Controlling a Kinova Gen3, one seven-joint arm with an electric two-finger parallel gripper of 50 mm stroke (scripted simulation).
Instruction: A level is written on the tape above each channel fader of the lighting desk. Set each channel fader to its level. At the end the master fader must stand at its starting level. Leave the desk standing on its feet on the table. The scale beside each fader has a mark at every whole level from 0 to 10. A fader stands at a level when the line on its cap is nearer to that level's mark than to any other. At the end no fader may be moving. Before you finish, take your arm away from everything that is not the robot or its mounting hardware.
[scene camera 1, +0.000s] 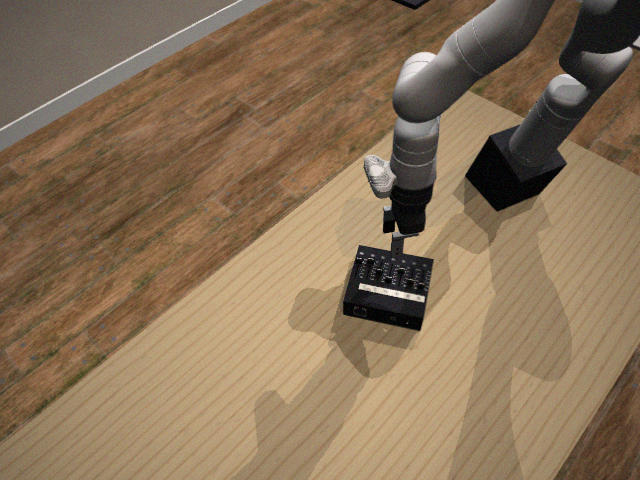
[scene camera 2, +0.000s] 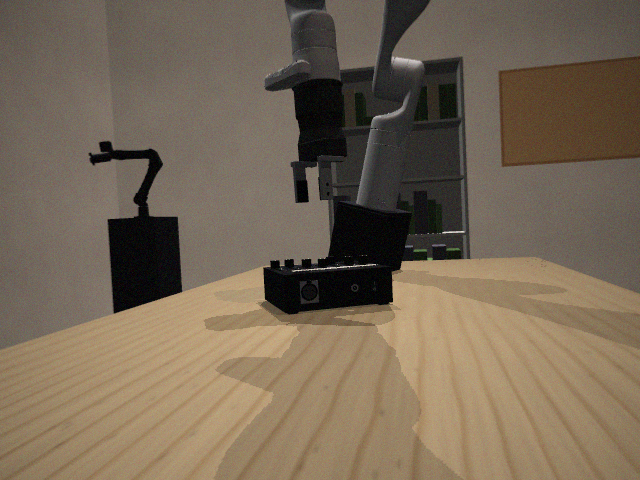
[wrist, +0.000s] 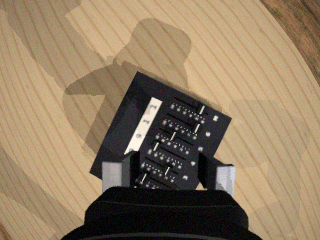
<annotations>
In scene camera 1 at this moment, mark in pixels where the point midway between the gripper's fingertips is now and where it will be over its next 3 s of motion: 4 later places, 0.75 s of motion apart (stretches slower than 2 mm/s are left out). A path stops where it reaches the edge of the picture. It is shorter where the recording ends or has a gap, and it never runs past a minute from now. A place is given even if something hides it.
My gripper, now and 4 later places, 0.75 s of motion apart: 392, 242; 396, 243; 402, 247; 406, 251; 406, 251
</annotations>
